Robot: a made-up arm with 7 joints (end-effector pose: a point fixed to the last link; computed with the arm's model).
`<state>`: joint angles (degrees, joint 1 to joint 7).
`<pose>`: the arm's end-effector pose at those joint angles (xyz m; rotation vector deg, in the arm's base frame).
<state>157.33 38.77 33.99 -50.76 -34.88 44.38 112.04</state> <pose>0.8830 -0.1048 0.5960 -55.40 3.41 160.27</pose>
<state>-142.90 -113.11 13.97 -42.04 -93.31 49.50 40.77</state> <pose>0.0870 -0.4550 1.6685 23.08 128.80 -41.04</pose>
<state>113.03 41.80 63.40 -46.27 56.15 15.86 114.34</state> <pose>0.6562 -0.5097 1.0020 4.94 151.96 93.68</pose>
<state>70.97 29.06 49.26 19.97 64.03 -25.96 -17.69</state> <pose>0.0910 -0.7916 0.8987 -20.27 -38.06 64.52</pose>
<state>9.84 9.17 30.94 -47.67 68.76 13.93 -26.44</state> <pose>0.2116 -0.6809 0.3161 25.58 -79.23 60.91</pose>
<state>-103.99 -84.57 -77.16 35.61 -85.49 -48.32 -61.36</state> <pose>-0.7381 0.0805 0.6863 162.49 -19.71 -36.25</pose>
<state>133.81 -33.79 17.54 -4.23 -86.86 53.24 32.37</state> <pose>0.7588 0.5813 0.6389 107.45 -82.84 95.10</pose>
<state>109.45 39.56 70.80 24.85 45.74 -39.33 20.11</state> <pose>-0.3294 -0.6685 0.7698 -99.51 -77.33 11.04</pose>
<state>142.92 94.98 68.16 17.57 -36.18 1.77 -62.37</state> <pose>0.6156 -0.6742 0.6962 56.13 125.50 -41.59</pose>
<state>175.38 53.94 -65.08 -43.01 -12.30 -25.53 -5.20</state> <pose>0.2824 0.3175 0.1226 61.39 -94.55 -34.07</pose>
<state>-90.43 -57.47 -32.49 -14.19 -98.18 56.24 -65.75</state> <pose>-0.4063 0.3636 0.6592 91.78 -94.61 -76.45</pose>
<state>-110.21 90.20 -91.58 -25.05 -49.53 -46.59 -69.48</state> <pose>0.3616 0.0093 0.2277 71.64 -139.53 34.52</pose>
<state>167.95 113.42 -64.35 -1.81 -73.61 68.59 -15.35</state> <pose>-0.2154 -0.5819 0.8665 -118.64 -124.97 40.13</pose>
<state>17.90 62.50 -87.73 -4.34 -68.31 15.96 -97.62</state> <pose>0.2199 -0.1136 1.1809 34.58 43.68 -16.54</pose>
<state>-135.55 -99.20 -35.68 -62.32 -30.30 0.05 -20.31</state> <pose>-0.0452 -0.3060 1.6966 -82.37 -44.47 117.77</pose>
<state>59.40 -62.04 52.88 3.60 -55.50 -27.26 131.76</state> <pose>-0.0108 0.0000 -0.1148 21.58 -31.22 62.55</pose>
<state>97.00 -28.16 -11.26 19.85 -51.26 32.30 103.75</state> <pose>0.1669 0.6451 0.4987 102.81 -67.07 56.78</pose>
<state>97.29 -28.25 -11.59 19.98 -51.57 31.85 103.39</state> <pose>0.1739 0.6486 0.5020 102.97 -68.08 57.11</pose>
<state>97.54 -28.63 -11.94 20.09 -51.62 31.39 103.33</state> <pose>0.1822 0.6515 0.5056 102.80 -69.27 57.36</pose>
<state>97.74 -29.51 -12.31 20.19 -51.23 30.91 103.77</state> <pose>0.1928 0.6535 0.5096 102.10 -70.75 57.45</pose>
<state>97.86 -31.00 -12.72 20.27 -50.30 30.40 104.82</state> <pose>0.2062 0.6544 0.5141 100.74 -72.60 57.33</pose>
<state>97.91 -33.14 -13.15 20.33 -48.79 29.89 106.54</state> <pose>0.2224 0.6537 0.5187 98.65 -74.80 56.96</pose>
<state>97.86 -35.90 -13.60 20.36 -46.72 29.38 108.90</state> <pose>0.2411 0.6511 0.5232 95.82 -77.27 56.30</pose>
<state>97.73 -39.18 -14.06 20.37 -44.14 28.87 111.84</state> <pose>0.2614 0.6463 0.5271 92.31 -79.92 55.38</pose>
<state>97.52 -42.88 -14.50 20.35 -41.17 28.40 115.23</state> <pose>0.2826 0.6394 0.5297 88.23 -82.60 54.17</pose>
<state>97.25 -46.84 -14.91 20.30 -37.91 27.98 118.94</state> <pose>0.3036 0.6303 0.5308 83.74 -85.17 52.76</pose>
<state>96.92 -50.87 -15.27 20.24 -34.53 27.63 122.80</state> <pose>0.3231 0.6196 0.5300 79.04 -87.47 51.15</pose>
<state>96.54 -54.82 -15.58 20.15 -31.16 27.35 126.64</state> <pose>0.3405 0.6077 0.5274 74.33 -89.43 49.47</pose>
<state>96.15 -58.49 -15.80 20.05 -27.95 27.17 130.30</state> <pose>0.3546 0.5955 0.5231 69.86 -90.93 47.80</pose>
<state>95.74 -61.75 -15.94 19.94 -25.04 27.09 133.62</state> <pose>0.3652 0.5837 0.5177 65.83 -91.95 46.23</pose>
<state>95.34 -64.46 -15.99 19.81 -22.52 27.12 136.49</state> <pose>0.3717 0.5730 0.5116 62.41 -92.49 44.88</pose>
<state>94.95 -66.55 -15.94 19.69 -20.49 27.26 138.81</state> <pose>0.3743 0.5640 0.5055 59.76 -92.56 43.75</pose>
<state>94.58 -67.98 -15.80 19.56 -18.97 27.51 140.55</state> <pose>0.3732 0.5569 0.4996 57.90 -92.21 42.92</pose>
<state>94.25 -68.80 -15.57 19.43 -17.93 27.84 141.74</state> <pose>0.3691 0.5518 0.4943 56.79 -91.52 42.39</pose>
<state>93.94 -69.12 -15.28 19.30 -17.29 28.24 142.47</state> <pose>0.3626 0.5482 0.4896 56.31 -90.58 42.09</pose>
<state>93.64 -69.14 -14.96 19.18 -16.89 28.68 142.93</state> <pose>0.3547 0.5457 0.4855 56.20 -89.49 41.92</pose>
